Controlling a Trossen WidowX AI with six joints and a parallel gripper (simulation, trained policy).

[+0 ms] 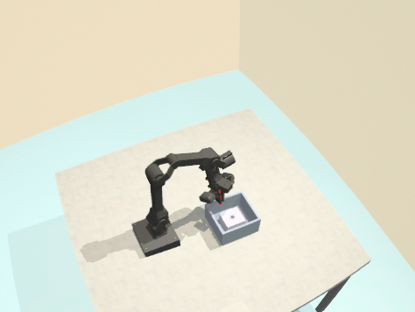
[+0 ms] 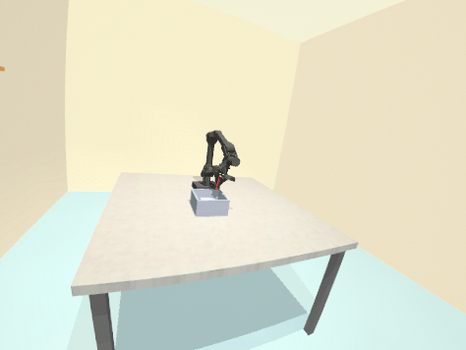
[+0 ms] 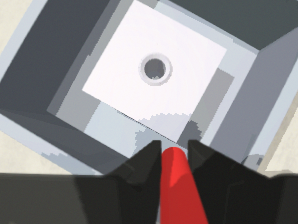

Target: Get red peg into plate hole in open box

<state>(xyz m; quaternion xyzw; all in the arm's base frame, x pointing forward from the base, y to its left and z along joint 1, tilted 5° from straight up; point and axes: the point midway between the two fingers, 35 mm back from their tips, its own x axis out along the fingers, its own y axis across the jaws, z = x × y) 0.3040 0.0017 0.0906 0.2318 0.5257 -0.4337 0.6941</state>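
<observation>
The red peg lies 10 mm behind my gripper tip, 10 mm to the left of it and 30 mm above it. Round my gripper tip: grey box: 40 mm ahead, 40 mm to the right, 110 mm below.
</observation>
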